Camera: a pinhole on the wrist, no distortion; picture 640 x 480 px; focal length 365.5 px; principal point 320.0 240.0 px. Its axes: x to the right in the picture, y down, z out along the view. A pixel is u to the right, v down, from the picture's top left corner.
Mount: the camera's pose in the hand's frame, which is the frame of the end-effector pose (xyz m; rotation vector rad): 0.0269 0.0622 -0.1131 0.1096 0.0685 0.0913
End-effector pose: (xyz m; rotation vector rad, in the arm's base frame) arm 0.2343 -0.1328 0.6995 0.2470 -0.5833 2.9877
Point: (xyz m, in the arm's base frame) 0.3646 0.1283 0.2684
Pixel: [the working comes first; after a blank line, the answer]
In the camera's frame: -0.2069 -0.1809 -0.3576

behind the camera
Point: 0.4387 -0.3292 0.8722
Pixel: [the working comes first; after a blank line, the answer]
In the camera's frame: -0.2277 0.0921 0.3527

84 335
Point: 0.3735 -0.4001 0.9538
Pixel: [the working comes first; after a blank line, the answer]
In the camera's frame: -0.1555 0.1387 0.4451

192 354
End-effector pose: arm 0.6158 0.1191 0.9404 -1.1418 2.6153 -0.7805
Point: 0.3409 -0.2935 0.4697
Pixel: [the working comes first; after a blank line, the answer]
In the camera's frame: 0.4149 0.1521 0.5871

578 335
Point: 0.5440 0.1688 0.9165
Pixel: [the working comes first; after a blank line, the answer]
In the camera's frame: -0.0177 0.0347 0.0834

242 392
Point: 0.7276 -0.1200 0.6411
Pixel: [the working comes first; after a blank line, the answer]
In the camera's frame: 0.0149 -0.0562 0.5120

331 200
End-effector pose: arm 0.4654 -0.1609 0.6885 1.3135 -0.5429 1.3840
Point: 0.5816 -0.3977 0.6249
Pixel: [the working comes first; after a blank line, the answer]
In the camera's frame: -0.1826 -0.0639 0.3468

128 173
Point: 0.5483 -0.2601 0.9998
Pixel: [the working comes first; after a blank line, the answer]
In the camera's frame: 0.2102 0.0144 0.3345

550 256
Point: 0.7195 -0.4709 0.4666
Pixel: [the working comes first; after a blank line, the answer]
In the camera's frame: -0.3420 -0.1968 0.4266

27 71
